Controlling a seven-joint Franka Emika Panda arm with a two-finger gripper.
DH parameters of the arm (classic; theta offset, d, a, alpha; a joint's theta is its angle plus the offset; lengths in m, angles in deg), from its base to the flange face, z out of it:
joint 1: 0 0.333 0 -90
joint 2: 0 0 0 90
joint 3: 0 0.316 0.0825 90
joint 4: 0 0 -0.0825 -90
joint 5: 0 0.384 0 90
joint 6: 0 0 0.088 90
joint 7: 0 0.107 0 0
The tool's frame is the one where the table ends.
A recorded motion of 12 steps. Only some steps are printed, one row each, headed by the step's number.
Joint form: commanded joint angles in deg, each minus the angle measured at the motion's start. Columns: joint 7, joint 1, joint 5, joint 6, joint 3, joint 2, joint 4.
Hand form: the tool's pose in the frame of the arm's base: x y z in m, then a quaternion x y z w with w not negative. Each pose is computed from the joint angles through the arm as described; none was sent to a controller.
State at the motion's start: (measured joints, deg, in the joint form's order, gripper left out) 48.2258 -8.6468 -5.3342 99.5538 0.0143 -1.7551 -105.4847
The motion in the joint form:
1: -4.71 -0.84 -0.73 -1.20 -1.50 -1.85 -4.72
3: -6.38 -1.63 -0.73 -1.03 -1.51 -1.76 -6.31
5: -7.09 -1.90 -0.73 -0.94 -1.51 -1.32 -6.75
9: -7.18 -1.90 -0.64 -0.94 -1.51 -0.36 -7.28
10: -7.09 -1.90 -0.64 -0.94 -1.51 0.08 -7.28
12: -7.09 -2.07 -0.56 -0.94 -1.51 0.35 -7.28
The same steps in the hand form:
1: 0.5144 -0.1100 0.5049 0.89083 -0.44574 -0.05468 0.06892
3: 0.5092 -0.1164 0.4915 0.89364 -0.43775 -0.06886 0.07096
5: 0.5088 -0.1187 0.4840 0.89496 -0.43366 -0.07611 0.07208
9: 0.5096 -0.1187 0.4711 0.89438 -0.43200 -0.08885 0.07457
10: 0.5106 -0.1189 0.4670 0.89375 -0.43236 -0.09247 0.07564
12: 0.5109 -0.1204 0.4646 0.89288 -0.43364 -0.09502 0.07547

